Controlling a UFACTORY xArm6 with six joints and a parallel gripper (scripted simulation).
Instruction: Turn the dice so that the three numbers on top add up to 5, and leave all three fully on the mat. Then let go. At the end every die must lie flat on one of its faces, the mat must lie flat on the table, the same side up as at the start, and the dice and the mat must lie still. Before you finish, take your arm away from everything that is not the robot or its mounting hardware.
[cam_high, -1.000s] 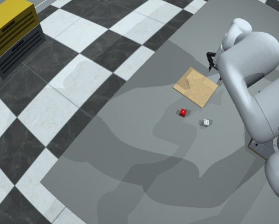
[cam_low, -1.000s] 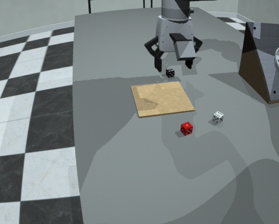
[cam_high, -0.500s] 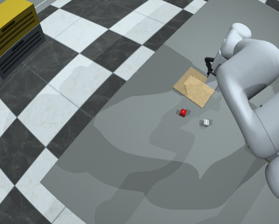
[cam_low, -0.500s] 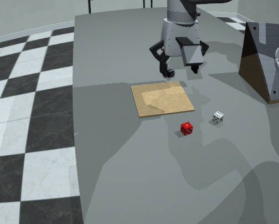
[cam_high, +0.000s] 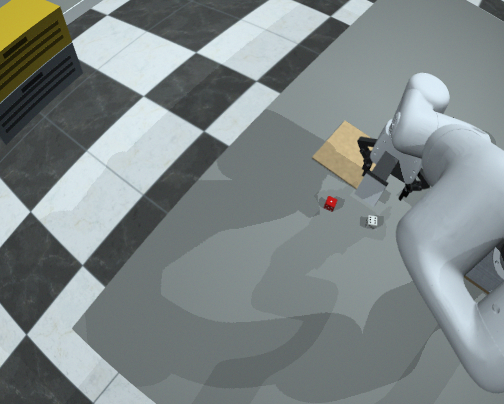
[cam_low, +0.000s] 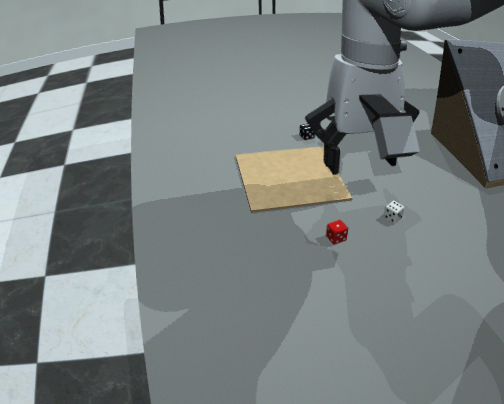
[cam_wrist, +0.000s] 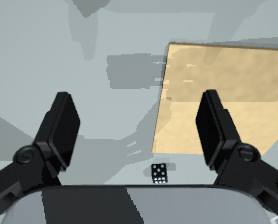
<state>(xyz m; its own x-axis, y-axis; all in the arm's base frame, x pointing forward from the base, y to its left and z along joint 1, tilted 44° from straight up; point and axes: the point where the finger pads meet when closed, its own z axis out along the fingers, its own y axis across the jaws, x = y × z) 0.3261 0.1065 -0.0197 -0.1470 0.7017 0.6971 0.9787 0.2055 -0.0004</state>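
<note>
Now: hand 8 cm to the right of the white die, 4 cm above it and 3 cm past it. Also, from my hand: red die: 10 cm to the left, 6 cm ahead, 4 cm below; then tan mat: 9 cm ahead, 4 cm below, 3 cm to the right; then black die: 15 cm to the right, 5 cm ahead, 4 cm below.
</note>
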